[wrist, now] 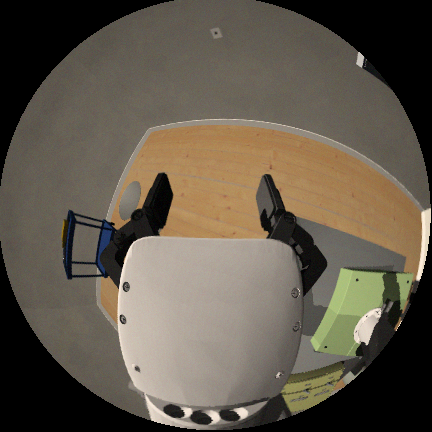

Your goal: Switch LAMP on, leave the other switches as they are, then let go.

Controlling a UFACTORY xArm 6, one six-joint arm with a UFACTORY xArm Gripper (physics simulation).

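Frame: origin at the arm's base, x back, y right, z up, level; centimetres.
Seen in the pictures: gripper, fingertip midpoint: (213,182).
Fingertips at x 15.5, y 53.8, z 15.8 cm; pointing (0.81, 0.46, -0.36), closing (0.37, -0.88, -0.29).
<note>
A point is followed by its place in that frame.
My gripper (213,182) @(x 15.5, y 53.8, z 15.8 cm) is open, with its two black fingers wide apart and no object between them. Beyond the fingers the wooden floor shows. A yellow-olive panel (312,392) with small grey marks shows in part at the bottom right, beside the gripper's pale housing and far from the fingertips. I cannot tell whether those marks are switches. No LAMP label or switch can be made out, and the housing hides much of the lower middle of the view.
A green block (337,305) @(x 2.8, y 14.4, z -8.6 cm) with the white round arm base (367,325) stands at the lower right on a grey surface (360,250) @(x 22.0, y 8.0, z -13.8 cm). A blue frame (70,245) with a yellow part is at the left, near a grey disc (130,200). A grey wall (200,80) lies beyond the floor.
</note>
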